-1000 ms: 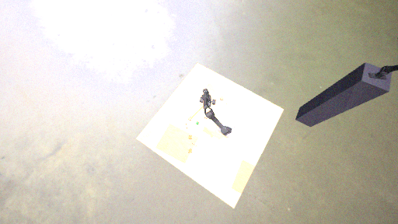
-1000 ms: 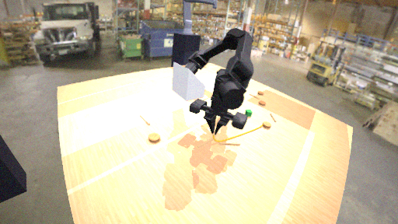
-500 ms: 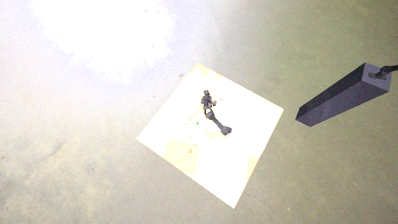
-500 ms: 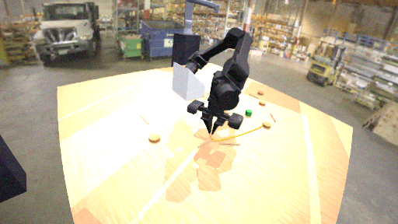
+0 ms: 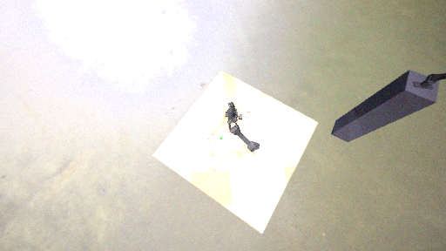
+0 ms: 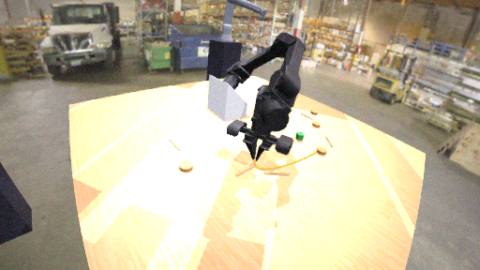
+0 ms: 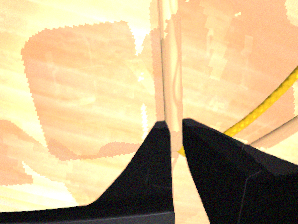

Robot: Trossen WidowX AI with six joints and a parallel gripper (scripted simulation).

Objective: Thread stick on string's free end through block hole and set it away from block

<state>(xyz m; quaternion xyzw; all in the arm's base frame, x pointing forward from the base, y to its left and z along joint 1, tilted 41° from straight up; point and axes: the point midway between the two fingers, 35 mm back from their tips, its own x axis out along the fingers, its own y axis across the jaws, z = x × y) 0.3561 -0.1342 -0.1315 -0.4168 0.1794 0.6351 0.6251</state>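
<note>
My gripper tip is now 50 mm past the wooden block and 140 mm to the right of it. From my gripper tip the other things lie so: green object (10 mm ahead, 260 mm to the left); thin wooden stick (10 mm to the left); round wooden button (120 mm ahead, 250 mm to the left, 10 mm below).
</note>
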